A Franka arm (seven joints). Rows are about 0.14 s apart.
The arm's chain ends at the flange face. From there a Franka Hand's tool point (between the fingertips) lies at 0.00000 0.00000 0.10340 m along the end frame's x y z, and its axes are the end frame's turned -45 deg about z.
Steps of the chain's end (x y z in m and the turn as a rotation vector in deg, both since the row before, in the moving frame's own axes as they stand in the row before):
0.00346, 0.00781, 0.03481, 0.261, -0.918, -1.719
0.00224, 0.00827, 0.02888, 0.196, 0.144, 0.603
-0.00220, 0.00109, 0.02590, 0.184, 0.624, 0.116
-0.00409, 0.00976, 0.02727, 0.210, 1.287, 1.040
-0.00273, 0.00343, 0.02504, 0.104, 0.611, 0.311
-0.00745, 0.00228, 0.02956, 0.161, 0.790, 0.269
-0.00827, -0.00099, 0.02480, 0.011, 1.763, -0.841
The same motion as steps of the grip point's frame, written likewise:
-0.00394, 0.00648, 0.03480, 0.834, -0.465, -1.719
-0.00383, 0.00737, 0.02888, 0.037, 0.240, 0.603
-0.00130, -0.00022, 0.02589, -0.311, 0.571, 0.116
-0.00790, 0.00540, 0.02724, -0.762, 1.059, 1.040
-0.00345, 0.00114, 0.02503, -0.359, 0.506, 0.311
-0.00567, -0.00285, 0.02955, -0.445, 0.672, 0.269
-0.00287, -0.00433, 0.02475, -1.239, 1.254, -0.841

